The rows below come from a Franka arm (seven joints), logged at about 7 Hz.
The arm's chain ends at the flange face. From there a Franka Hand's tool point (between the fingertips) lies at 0.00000 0.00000 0.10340 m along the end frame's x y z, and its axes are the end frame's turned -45 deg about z.
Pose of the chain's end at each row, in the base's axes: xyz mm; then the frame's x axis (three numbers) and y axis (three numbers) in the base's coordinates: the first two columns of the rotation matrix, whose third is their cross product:
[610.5 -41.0 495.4 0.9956 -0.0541 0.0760 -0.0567 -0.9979 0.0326]
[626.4 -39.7 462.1 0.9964 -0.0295 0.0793 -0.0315 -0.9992 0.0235]
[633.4 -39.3 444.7 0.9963 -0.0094 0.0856 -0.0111 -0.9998 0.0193]
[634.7 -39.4 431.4 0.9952 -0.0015 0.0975 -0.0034 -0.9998 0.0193]
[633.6 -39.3 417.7 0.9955 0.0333 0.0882 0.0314 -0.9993 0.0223]
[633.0 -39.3 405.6 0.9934 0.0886 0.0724 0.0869 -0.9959 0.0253]
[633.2 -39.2 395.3 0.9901 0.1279 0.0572 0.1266 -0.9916 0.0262]
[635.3 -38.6 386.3 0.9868 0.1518 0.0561 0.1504 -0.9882 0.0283]
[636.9 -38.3 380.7 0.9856 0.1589 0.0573 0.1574 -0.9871 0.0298]
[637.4 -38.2 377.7 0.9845 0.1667 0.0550 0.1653 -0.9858 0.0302]
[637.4 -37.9 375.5 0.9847 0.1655 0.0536 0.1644 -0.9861 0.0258]
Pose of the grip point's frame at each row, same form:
[618.2 -44.8 392.4 0.7441 0.6674 0.0307 0.6639 -0.7439 0.0768]
[634.5 -42.4 359.1 0.7268 0.6857 0.0395 0.6823 -0.7274 0.0727]
[642.2 -41.4 341.7 0.7123 0.7003 0.0469 0.6966 -0.7136 0.0742]
[644.8 -41.4 328.5 0.7061 0.7059 0.0553 0.7013 -0.7080 0.0826]
[642.8 -41.3 314.7 0.6817 0.7302 0.0466 0.7261 -0.6831 0.0781]
[640.7 -41.2 302.5 0.6410 0.7669 0.0333 0.7639 -0.6416 0.0691]
[639.4 -41.1 292.1 0.6106 0.7916 0.0219 0.7896 -0.6107 0.0590]
[641.5 -40.6 283.1 0.5914 0.8061 0.0197 0.8041 -0.5914 0.0597]
[643.2 -40.4 277.5 0.5856 0.8103 0.0194 0.8082 -0.5856 0.0616]
[643.5 -40.3 274.5 0.5793 0.8149 0.0175 0.8130 -0.5792 0.0602]
[643.3 -39.6 272.3 0.5800 0.8143 0.0197 0.8125 -0.5803 0.0561]

